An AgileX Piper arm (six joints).
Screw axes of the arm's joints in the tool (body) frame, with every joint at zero. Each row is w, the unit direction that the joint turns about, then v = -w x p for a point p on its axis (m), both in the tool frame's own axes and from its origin. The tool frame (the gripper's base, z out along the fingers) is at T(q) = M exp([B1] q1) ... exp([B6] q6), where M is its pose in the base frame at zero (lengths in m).
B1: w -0.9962 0 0.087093 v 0 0.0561 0
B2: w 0 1 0 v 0.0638 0 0.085
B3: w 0 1 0 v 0.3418 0 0.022
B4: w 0 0 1 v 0 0 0
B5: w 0 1 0 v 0.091 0 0
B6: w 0 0 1 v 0 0 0
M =
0.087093 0 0.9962 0.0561
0 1 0 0
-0.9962 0 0.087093 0.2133
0 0 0 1
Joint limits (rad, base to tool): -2.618..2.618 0..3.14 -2.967..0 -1.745..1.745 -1.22..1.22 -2.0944..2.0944
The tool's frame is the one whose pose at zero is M.
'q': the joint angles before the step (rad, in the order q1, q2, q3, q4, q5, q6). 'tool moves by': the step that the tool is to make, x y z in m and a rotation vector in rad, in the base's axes. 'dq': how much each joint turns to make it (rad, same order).
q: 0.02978 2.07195 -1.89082 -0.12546 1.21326 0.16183
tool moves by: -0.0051 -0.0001 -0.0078 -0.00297 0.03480 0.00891
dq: 0.00005 -0.00846 0.04211 0.00034 0.00014 -0.00926
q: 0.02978 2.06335 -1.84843 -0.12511 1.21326 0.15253
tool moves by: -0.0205 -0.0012 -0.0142 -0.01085 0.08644 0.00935
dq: -0.00004 -0.04801 0.13007 -0.00661 0.00362 -0.00895
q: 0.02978 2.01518 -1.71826 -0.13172 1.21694 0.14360
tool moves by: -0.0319 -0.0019 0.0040 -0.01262 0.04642 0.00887
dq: -0.00011 -0.10669 0.15039 -0.01059 0.00220 -0.00695
